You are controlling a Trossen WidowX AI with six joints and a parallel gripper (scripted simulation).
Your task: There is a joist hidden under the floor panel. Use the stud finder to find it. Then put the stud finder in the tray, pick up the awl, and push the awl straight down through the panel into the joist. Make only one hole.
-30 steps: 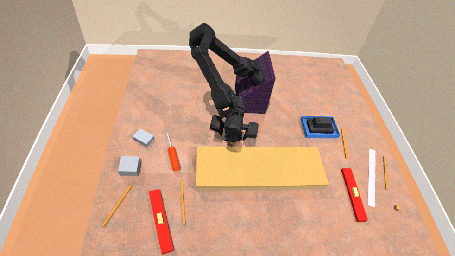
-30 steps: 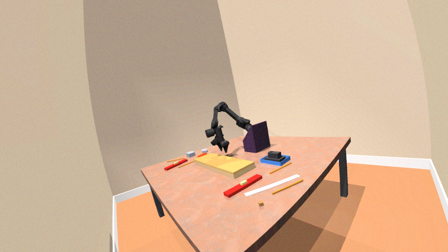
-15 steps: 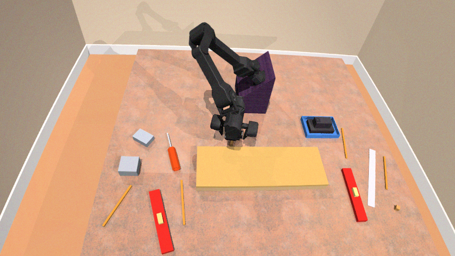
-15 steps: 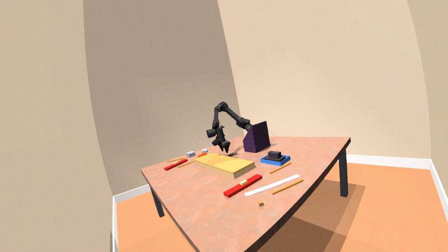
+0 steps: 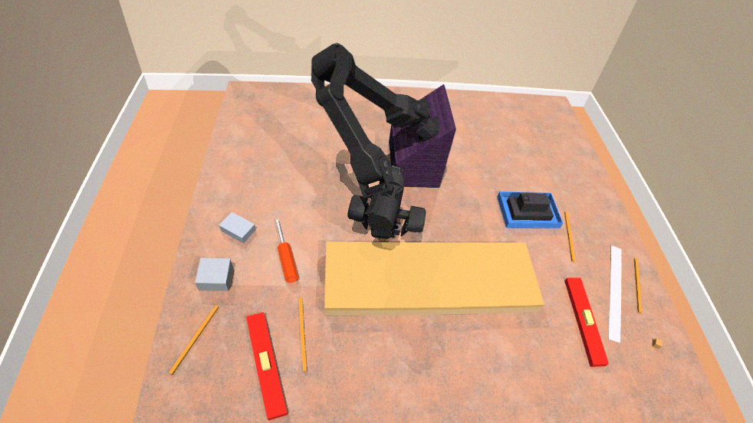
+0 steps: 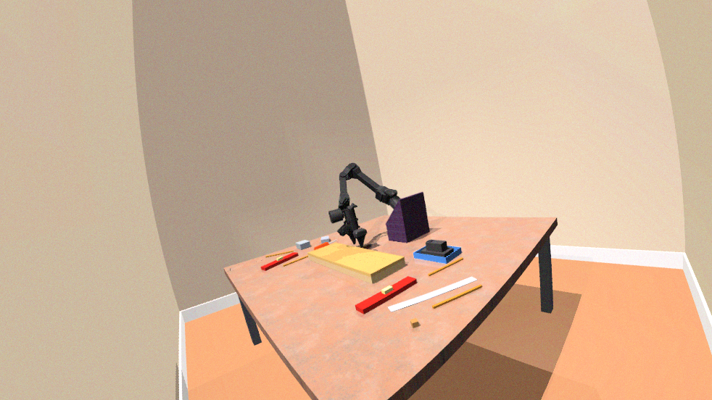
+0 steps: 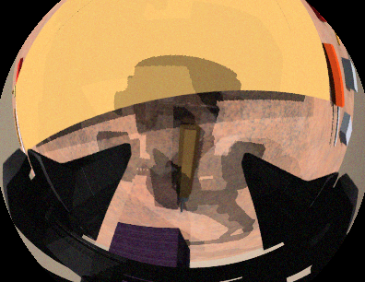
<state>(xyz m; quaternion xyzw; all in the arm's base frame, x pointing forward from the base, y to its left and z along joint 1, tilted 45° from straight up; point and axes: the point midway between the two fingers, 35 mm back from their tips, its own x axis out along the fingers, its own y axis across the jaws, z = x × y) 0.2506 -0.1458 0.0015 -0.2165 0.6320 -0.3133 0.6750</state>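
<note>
Now: gripper tip 60 mm past the awl, 20 mm above it and 10 mm to the right of it. The rest, counted from my gripper tip: white strip: 620 mm to the left, 130 mm ahead, 20 mm below; blue tray: 430 mm to the left, 120 mm behind, 10 mm below; stud finder: 410 mm to the left, 120 mm behind, 20 mm above.
</note>
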